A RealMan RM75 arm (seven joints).
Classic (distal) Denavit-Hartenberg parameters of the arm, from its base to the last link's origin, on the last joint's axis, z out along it. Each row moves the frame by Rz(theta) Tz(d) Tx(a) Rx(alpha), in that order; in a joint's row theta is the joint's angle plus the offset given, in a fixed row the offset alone. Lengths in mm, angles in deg.
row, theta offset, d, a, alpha
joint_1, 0, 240.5, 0, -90
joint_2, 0, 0, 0, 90
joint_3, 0, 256, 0, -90
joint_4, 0, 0, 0, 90
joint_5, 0, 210, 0, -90
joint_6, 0, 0, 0, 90
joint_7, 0, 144, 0, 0
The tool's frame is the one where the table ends.
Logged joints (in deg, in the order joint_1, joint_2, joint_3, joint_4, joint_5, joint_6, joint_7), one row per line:
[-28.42, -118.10, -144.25, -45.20, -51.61, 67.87, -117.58]
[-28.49, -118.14, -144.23, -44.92, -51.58, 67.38, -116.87]
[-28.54, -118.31, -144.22, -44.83, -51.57, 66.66, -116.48]
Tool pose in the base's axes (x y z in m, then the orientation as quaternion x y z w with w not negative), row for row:
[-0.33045, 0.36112, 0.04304, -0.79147, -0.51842, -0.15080, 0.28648]
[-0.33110, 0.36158, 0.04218, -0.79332, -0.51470, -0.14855, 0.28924]
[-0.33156, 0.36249, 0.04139, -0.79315, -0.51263, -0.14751, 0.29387]
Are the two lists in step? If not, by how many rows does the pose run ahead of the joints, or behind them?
They are in step.
